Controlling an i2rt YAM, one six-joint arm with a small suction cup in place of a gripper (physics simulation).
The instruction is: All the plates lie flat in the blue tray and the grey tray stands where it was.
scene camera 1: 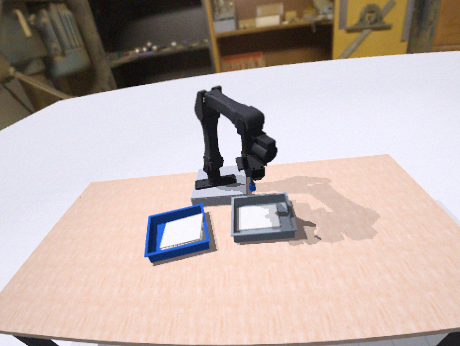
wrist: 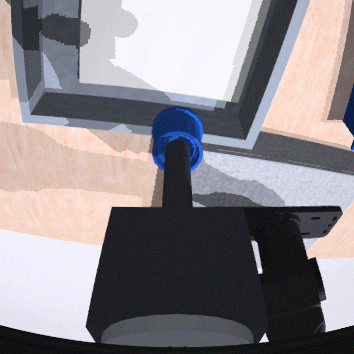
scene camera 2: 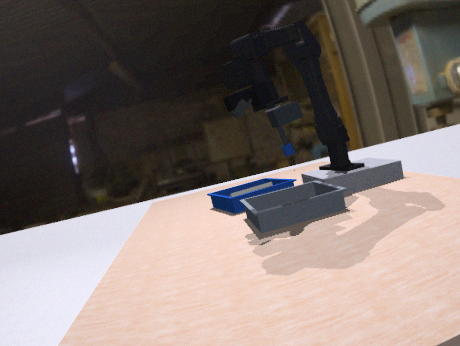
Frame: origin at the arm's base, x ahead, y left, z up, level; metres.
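Where they show: hand at its tool point: [scene camera 1: 252, 188] [wrist: 176, 129] [scene camera 2: 290, 154]; arm's base at its link origin: [scene camera 1: 215, 182] [wrist: 274, 221] [scene camera 2: 341, 168].
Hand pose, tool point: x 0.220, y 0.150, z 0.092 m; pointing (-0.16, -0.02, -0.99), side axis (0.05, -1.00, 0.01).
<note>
Each offset is from my tool point to the centre of the thing. Level surfaces: height alone.
The blue tray [scene camera 1: 153, 256] [scene camera 2: 227, 204] holds white plates [scene camera 1: 181, 233] [scene camera 2: 252, 189] that lie stacked, toward its right side in scene camera 1. The grey tray @[dx +0.034, dy +0.022, dz -0.122 m] [scene camera 1: 262, 237] [scene camera 2: 300, 215] [wrist: 135, 124] stands to its right in that view. A white plate @[dx +0.014, dy +0.006, dz -0.141 m] [scene camera 1: 256, 218] [wrist: 185, 50] lies flat on its floor, partly in the arm's shadow. My suction gripper [scene camera 1: 252, 187] [scene camera 2: 288, 149] [wrist: 177, 125] is open, with nothing on its blue cup. It hangs above the grey tray's edge on the arm base's side.
The arm's pale grey base block [scene camera 1: 215, 199] [scene camera 2: 375, 172] [wrist: 235, 172] stands close behind the trays in scene camera 1. The blue tray's edge shows at the right of the wrist view. The wooden table @[dz -0.147 m] [scene camera 1: 225, 295] [scene camera 2: 200, 285] carries both trays and the base.
</note>
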